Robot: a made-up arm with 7 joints.
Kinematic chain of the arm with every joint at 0, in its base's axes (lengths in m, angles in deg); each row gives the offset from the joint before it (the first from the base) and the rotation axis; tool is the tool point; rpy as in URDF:
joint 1: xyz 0 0 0.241 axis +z
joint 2: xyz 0 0 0 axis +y
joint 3: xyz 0 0 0.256 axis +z
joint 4: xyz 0.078 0 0 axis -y
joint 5: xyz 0.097 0 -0.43 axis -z
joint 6: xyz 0 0 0 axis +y
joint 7: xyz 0.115 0 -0.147 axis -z
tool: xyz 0 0 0 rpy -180 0 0
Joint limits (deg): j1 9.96..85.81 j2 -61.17..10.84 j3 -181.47..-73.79 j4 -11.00..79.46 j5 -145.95..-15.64 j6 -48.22..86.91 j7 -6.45..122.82
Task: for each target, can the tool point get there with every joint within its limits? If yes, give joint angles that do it. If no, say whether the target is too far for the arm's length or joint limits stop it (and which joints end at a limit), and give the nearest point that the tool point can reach.
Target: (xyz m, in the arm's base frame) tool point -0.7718 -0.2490 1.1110
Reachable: no: too far | nearest point -0.5390 -0.1739 0.7538 | short by 0.433 m
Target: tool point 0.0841 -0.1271 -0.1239
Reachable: yes | joints 28.99 -7.64 -108.04 -1.99 -79.41 34.22 51.90
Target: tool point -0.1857 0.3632 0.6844
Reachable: no: joint limits stop it (at a limit: joint 1, joint 2, joint 3, joint 4, joint 6) | nearest point 0.0094 0.2536 0.3126 | short by 0.434 m
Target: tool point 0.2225 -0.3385 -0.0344
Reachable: yes | joints 58.91 -3.34 -125.05 23.14 -87.43 21.31 86.47
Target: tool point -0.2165 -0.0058 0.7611
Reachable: no: joint limits stop it (at a limit: joint 1, joint 2, joint 3, joint 4, joint 5, joint 6) | nearest point -0.4570 -0.1165 0.7860 | short by 0.266 m
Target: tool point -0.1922 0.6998 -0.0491
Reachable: no: joint limits stop it (at a limit: joint 1, joint 2, joint 3, joint 4) | nearest point -0.0528 0.2910 0.0360 | short by 0.440 m
